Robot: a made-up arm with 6 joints.
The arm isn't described. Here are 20 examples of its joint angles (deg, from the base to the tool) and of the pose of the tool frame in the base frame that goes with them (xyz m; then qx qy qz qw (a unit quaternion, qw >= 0)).
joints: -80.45 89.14 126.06 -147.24 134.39 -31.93
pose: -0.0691 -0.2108 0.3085 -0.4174 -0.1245 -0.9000 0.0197
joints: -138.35 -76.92 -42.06 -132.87 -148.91 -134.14
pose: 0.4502 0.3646 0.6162 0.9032 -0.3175 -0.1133 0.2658
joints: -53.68 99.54 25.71 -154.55 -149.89 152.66
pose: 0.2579 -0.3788 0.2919 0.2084 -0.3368 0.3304 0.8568
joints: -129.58 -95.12 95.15 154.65 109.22 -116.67
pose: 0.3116 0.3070 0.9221 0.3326 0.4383 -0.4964 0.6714
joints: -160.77 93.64 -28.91 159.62 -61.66 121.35
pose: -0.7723 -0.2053 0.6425 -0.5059 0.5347 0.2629 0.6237
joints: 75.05 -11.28 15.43 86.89 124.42 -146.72
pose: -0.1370 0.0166 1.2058 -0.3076 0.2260 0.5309 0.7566
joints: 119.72 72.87 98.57 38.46 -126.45 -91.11
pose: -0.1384 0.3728 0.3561 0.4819 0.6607 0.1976 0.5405
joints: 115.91 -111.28 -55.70 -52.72 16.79 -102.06
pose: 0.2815 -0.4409 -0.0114 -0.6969 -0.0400 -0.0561 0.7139
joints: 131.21 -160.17 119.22 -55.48 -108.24 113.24
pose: 0.1829 -0.3769 0.5540 -0.5750 0.1115 0.7081 0.3944
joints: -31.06 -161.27 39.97 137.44 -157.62 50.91
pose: -0.3836 0.1419 0.2116 0.8468 -0.1194 -0.3202 0.4076
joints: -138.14 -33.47 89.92 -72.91 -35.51 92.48
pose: -0.1950 -0.2274 1.1383 0.9685 -0.1685 0.0226 0.1821
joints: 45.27 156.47 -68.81 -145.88 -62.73 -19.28
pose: 0.3660 0.4242 0.1963 -0.2069 0.3311 -0.0476 0.9194
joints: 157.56 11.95 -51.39 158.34 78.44 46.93
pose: 0.2525 -0.1584 1.1273 -0.8653 -0.1909 -0.1264 0.4458
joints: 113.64 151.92 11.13 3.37 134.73 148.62
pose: -0.0337 0.0348 -0.0133 0.9720 -0.0347 -0.1625 0.1663
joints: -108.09 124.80 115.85 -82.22 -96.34 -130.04
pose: 0.1300 0.0716 0.2142 0.7912 0.2874 -0.4929 0.2203
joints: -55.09 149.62 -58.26 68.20 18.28 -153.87
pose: 0.4102 -0.5189 0.2442 0.7383 0.2027 -0.6059 0.2162
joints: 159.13 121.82 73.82 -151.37 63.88 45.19
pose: -0.1836 0.1693 -0.0569 -0.2490 0.2828 0.2398 0.8947
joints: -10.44 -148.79 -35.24 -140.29 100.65 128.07
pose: -0.1165 -0.1273 -0.0208 0.9308 0.1042 -0.3164 0.1507
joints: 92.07 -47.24 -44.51 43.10 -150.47 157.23
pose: 0.0550 -0.5128 0.7913 -0.1763 -0.4625 0.1285 0.8594
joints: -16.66 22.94 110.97 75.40 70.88 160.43
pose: 0.4079 0.0176 0.5215 0.2177 0.7791 -0.3085 0.5004
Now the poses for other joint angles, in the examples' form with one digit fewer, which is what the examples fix.
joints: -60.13 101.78 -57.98 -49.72 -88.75 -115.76
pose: 0.323 -0.430 0.844 0.048 -0.655 -0.155 0.738
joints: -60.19 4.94 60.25 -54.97 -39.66 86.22
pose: 0.275 -0.425 1.122 0.820 0.518 0.228 0.087
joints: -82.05 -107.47 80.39 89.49 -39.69 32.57
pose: -0.170 0.525 0.993 0.063 0.715 0.568 0.402
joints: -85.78 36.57 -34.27 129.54 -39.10 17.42
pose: -0.066 -0.278 1.357 0.106 0.544 0.818 0.152
